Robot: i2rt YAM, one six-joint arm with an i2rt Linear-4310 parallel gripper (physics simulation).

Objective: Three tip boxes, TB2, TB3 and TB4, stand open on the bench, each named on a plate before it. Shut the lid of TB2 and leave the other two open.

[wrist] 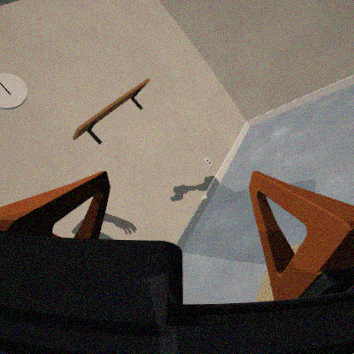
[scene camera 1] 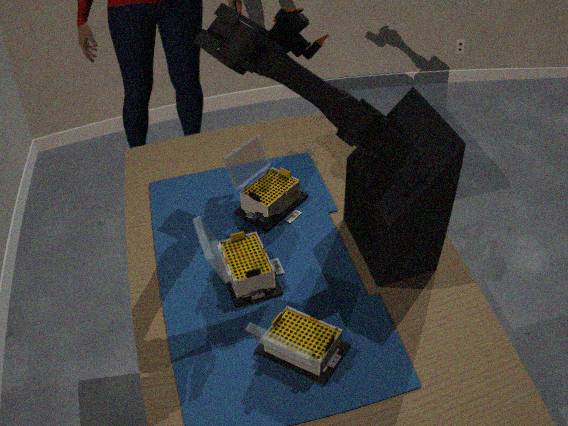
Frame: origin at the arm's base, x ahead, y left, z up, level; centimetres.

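Where they show: gripper, fingertip midpoint: (wrist: pixel 178 178) (scene camera 1: pixel 314 22); arm's base at its link origin: (scene camera 1: pixel 399 152).
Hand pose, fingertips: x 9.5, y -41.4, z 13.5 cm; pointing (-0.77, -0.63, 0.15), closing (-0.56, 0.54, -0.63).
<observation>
Each offset is from my fingertips to the top centre of the thing. "*": to the spot under its first point. Level surfaces: height alone.
Three tip boxes with yellow tip grids stand in scene camera 1: a far box @(dx +15.3, dy +24.4, dz -31.5 cm) (scene camera 1: pixel 272 189), a middle box @(dx +22.9, dy +45.9, dz -31.5 cm) (scene camera 1: pixel 247 256) and a near box @(dx +14.3, dy +67.3, dz -31.5 cm) (scene camera 1: pixel 303 334). The clear lids of the far box @(* dx +20.3, dy +19.3, dz -29.0 cm) (scene camera 1: pixel 246 162) and middle box @(* dx +30.1, dy +50.6, dz -24.5 cm) (scene camera 1: pixel 206 247) stand raised on their left sides. The near box's lid @(* dx +22.8, dy +70.8, dz -24.6 cm) (scene camera 1: pixel 255 329) also stands open at its left. Small name plates @(* dx +10.6, dy +29.4, dz -38.8 cm) (scene camera 1: pixel 293 216) @(* dx +16.3, dy +44.6, dz -38.7 cm) (scene camera 1: pixel 277 266) @(* dx +9.2, dy +71.8, dz -37.2 cm) (scene camera 1: pixel 333 360) are too blurred to read, so I cannot tell which box is TB2. My gripper (scene camera 1: pixel 311 24) (wrist: pixel 178 178) is open and empty, high above and behind the boxes. No box shows in the wrist view.
The boxes stand on a blue mat @(dz -38.9 cm) (scene camera 1: pixel 200 390) on the wooden bench @(dz -39.3 cm) (scene camera 1: pixel 480 340). The arm's dark base (scene camera 1: pixel 405 200) stands at the bench's right side. A person (scene camera 1: pixel 155 65) stands behind the bench. A wall shelf (wrist: pixel 112 108) shows in the wrist view.
</observation>
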